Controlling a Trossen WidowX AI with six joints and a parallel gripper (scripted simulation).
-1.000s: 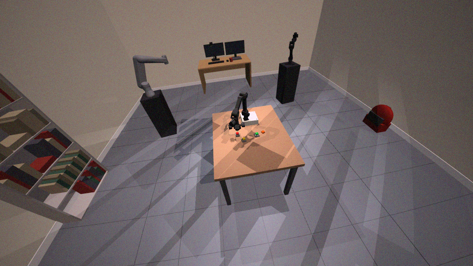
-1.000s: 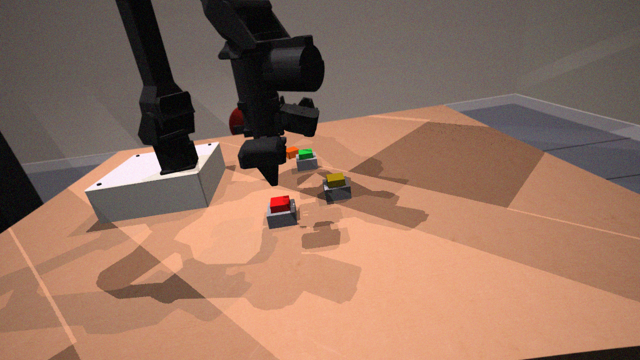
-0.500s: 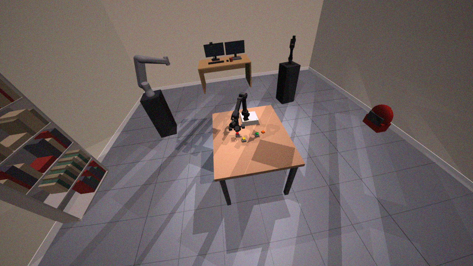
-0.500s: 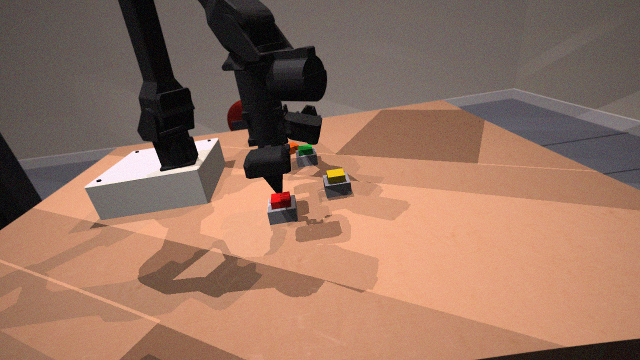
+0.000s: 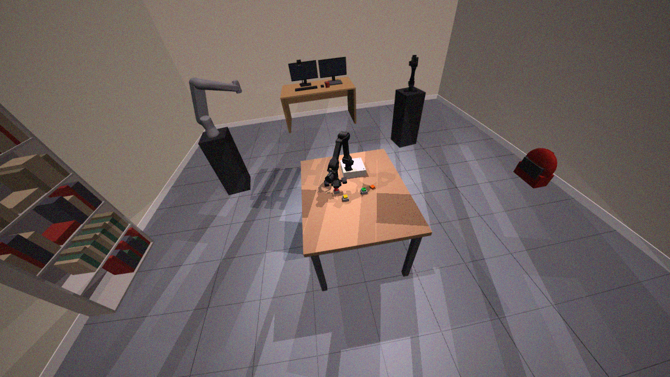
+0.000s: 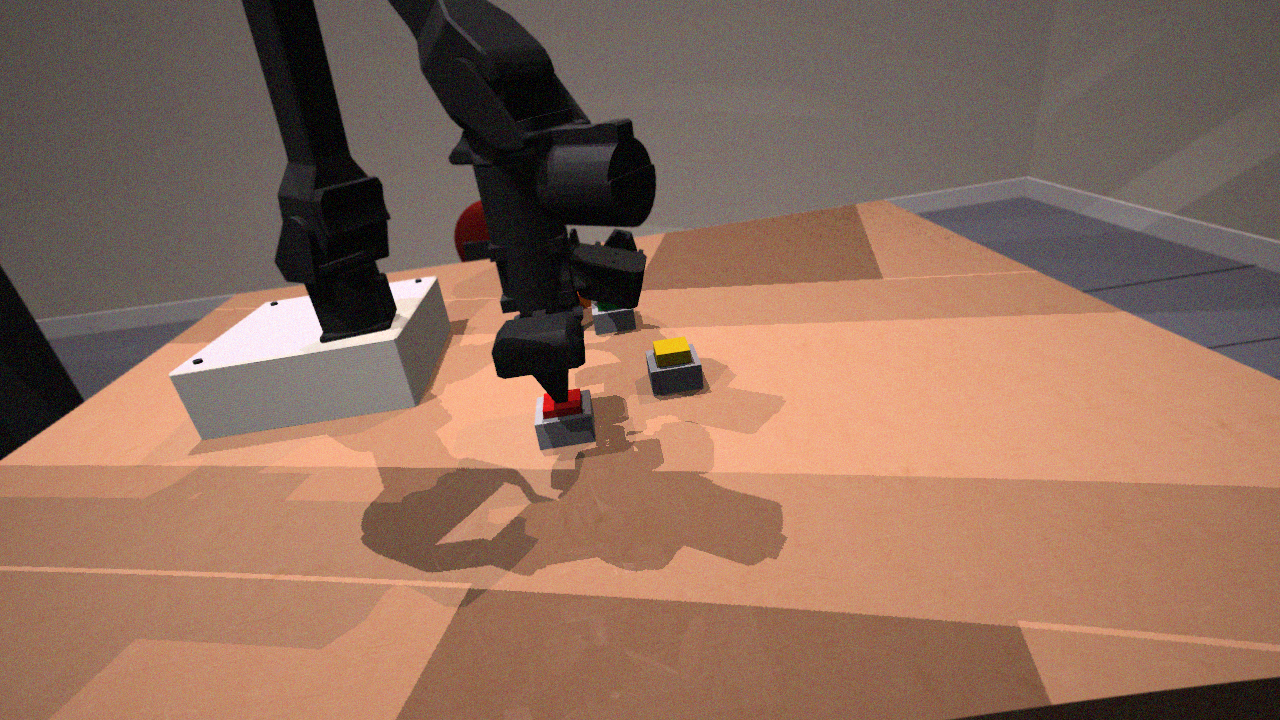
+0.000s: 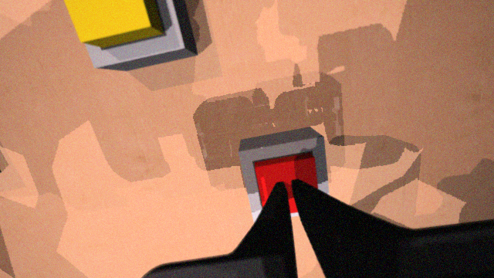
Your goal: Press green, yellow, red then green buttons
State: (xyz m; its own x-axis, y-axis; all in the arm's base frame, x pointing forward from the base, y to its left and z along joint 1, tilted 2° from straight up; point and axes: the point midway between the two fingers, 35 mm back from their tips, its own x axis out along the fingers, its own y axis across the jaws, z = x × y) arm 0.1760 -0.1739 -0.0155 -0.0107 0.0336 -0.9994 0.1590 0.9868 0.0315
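Now: the red button 1 cm below my gripper tip. From my gripper tip the other things lie so: small orange block 7 cm ahead, 31 cm to the left, 2 cm below; yellow button 11 cm ahead, 5 cm to the left; green button 9 cm ahead, 22 cm to the left.
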